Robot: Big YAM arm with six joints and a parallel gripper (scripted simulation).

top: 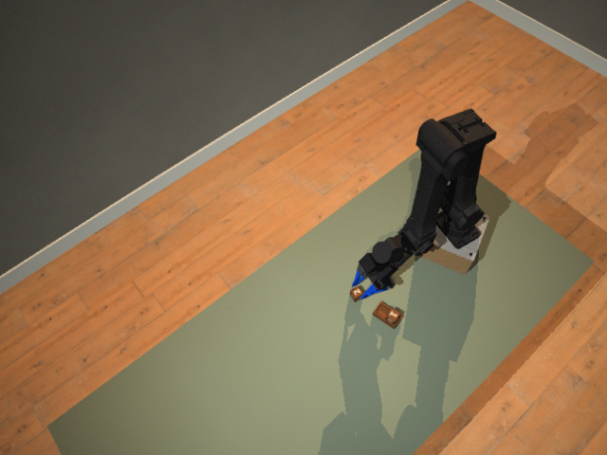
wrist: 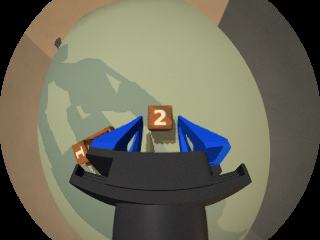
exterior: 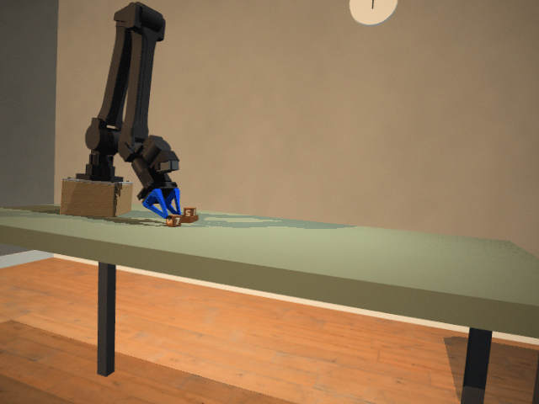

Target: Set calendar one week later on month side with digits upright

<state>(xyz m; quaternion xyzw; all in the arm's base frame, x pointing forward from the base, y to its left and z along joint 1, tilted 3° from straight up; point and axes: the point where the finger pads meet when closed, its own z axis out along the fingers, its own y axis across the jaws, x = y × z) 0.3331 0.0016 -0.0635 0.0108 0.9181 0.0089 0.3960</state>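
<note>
My gripper is now 1 cm short of the brown digit cube and 2 cm above it. The rest, counted from my hand: brown tray: 4 cm behind, 10 cm to the left, 2 cm below.
</note>
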